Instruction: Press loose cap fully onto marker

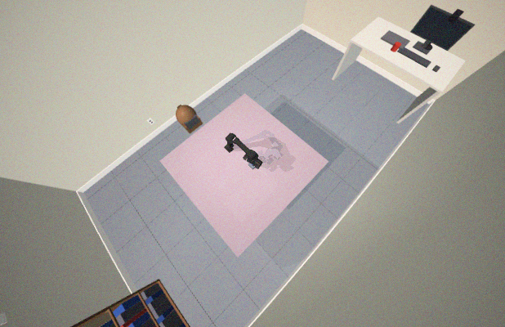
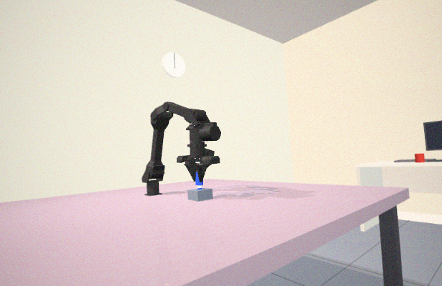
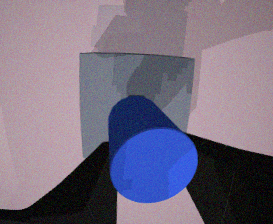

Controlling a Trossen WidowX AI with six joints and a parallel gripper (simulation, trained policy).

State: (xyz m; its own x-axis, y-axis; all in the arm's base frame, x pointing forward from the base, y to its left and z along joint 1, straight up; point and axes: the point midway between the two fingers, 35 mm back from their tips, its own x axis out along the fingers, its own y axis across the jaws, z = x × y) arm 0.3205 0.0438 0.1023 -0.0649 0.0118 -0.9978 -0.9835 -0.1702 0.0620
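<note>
My gripper tip is now 1 cm to the right of the blue cap and 1 cm below it. Also, from my gripper tip: grey holder block: 5 cm below, 1 cm to the left.
</note>
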